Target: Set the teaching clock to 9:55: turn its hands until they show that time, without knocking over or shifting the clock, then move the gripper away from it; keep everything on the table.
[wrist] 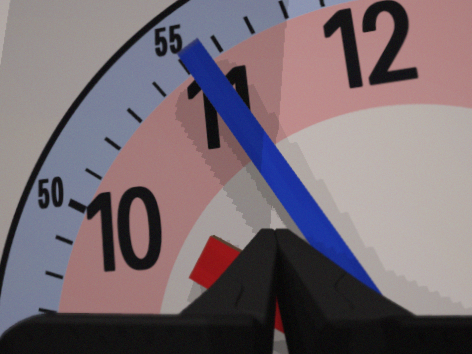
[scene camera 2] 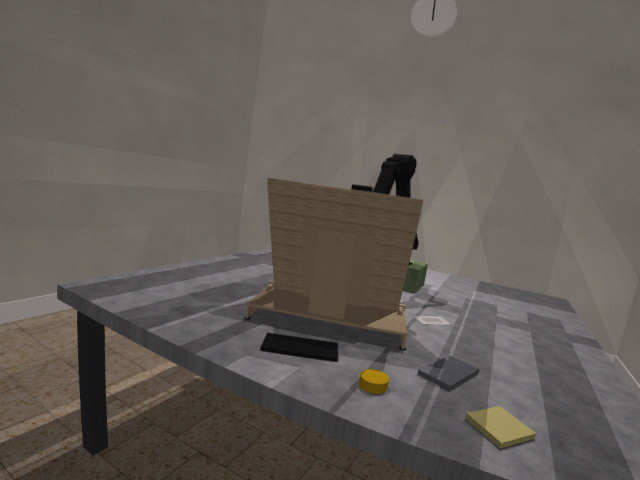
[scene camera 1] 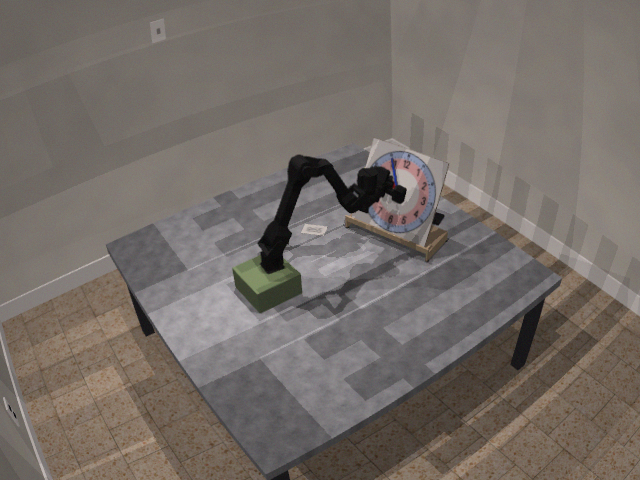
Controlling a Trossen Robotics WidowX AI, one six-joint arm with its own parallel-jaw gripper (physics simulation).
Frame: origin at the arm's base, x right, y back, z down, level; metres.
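Seen in the pictures: gripper, fingertip midpoint: (wrist: 273, 242) (scene camera 2: 357, 235) (scene camera 1: 392, 176); arm's base, link origin: (scene camera 1: 272, 265).
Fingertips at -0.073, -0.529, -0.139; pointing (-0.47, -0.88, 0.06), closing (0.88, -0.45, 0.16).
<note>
Offsets run from my fingertips to a thing's top centre, as dx, dy, dz.
The teaching clock (scene camera 1: 423, 227) (scene camera 2: 330, 206) stands upright on its wooden base. Its blue minute hand (scene camera 1: 394, 172) (wrist: 270, 155) points at the 55 mark, over the 11. Its red hour hand {+0.015, +0.004, -0.003} (wrist: 215, 257) points up and left, close to the direction of the 10; its middle is hidden behind the fingers, so its exact angle is hard to tell. The pivot does not show in the wrist view. My gripper (wrist: 273, 242) is shut and empty, in front of the face, overlapping the red hand and the lower blue hand. Whether the fingers touch either hand cannot be told.
A white card {-0.140, +0.259, +0.225} (scene camera 1: 314, 229) (scene camera 2: 433, 320) lies in front of the clock. Behind it on the table (scene camera 1: 206, 330) (scene camera 2: 206, 366) are a black bar {+0.008, -0.159, +0.218} (scene camera 2: 299, 347), an orange disc {-0.165, -0.181, +0.207} (scene camera 2: 373, 381), a grey slab {-0.262, -0.031, +0.216} (scene camera 2: 448, 372) and a yellow block {-0.376, -0.159, +0.215} (scene camera 2: 499, 426). The arm stands on a green block (scene camera 1: 267, 284).
</note>
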